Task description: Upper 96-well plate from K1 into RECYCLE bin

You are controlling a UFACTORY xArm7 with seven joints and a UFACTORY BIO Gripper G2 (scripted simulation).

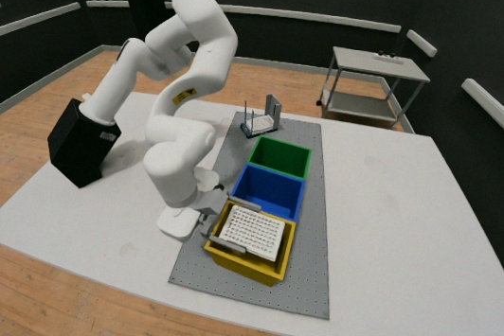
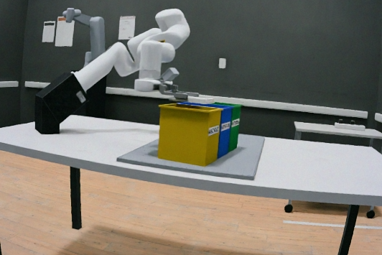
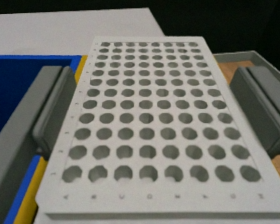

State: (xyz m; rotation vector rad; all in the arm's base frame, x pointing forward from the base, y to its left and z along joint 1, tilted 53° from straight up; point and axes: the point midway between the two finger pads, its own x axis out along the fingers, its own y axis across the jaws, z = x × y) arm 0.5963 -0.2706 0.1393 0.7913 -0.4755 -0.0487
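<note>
The yellow recycle bin is 130 mm below my hand and 20 mm ahead of it. Also, from my hand: blue bin: 130 mm to the left, 130 mm below; then green bin: 260 mm to the left, 130 mm below, 20 mm behind.
</note>
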